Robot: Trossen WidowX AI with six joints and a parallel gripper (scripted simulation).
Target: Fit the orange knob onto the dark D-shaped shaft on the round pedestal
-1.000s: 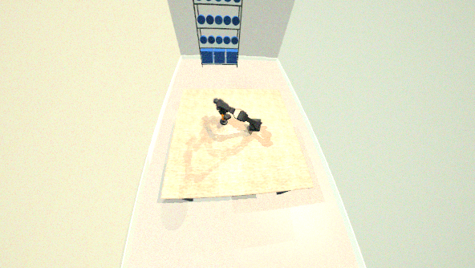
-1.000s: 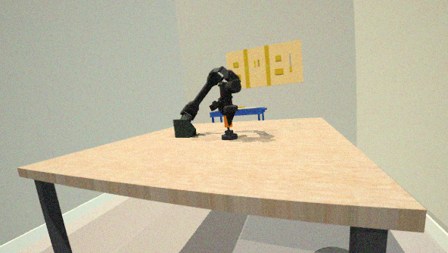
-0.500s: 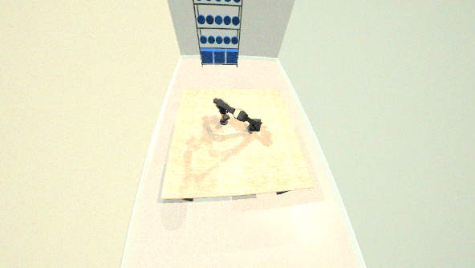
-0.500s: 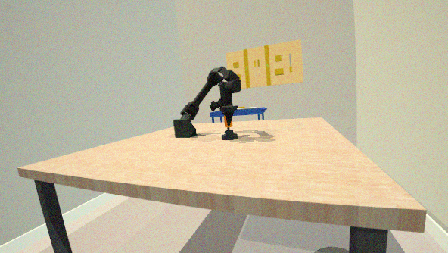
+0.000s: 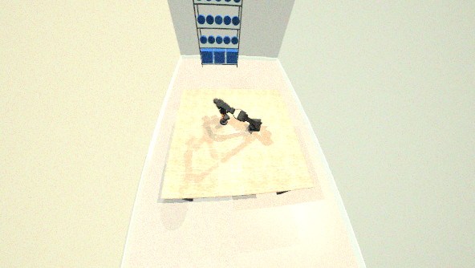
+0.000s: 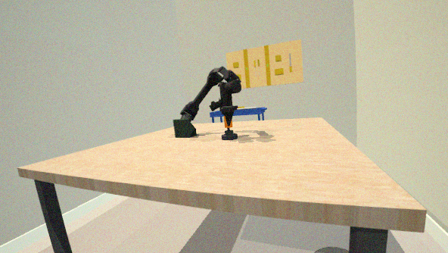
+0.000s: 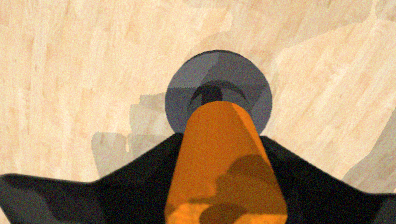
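Right now the orange knob is 2 cm above my gripper tip. Round my gripper tip: pedestal: 4 cm below.
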